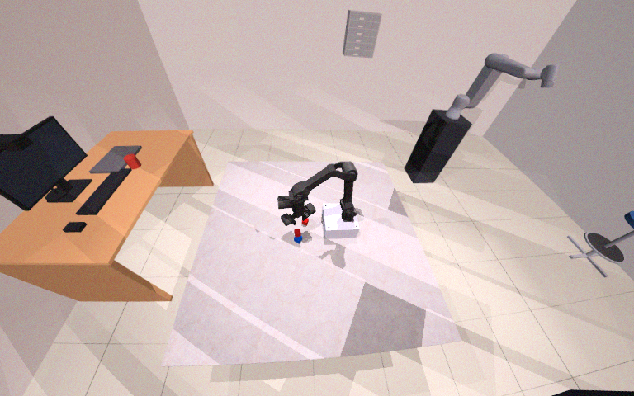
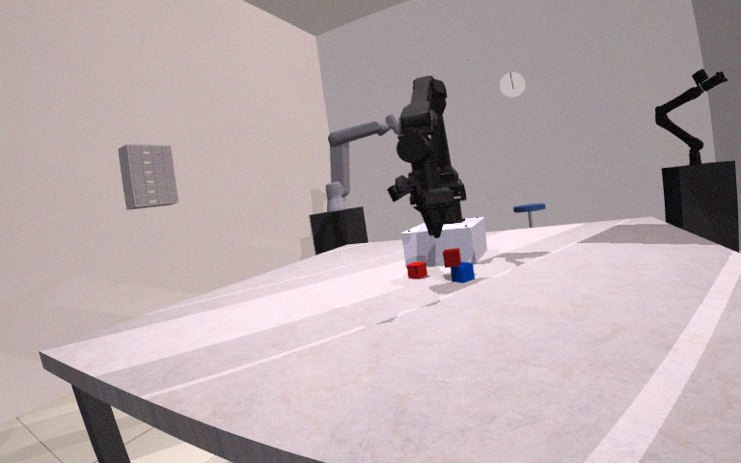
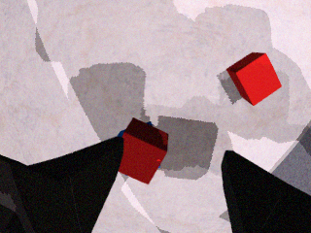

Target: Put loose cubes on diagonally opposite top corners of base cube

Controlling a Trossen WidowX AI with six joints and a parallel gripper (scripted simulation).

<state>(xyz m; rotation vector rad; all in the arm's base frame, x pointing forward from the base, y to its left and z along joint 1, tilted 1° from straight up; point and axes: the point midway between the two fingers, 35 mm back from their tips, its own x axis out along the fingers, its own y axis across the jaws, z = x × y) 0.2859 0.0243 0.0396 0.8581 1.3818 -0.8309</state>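
My gripper tip is 1 cm short of the blue base cube, 5 cm to the right of it and 8 cm above it.
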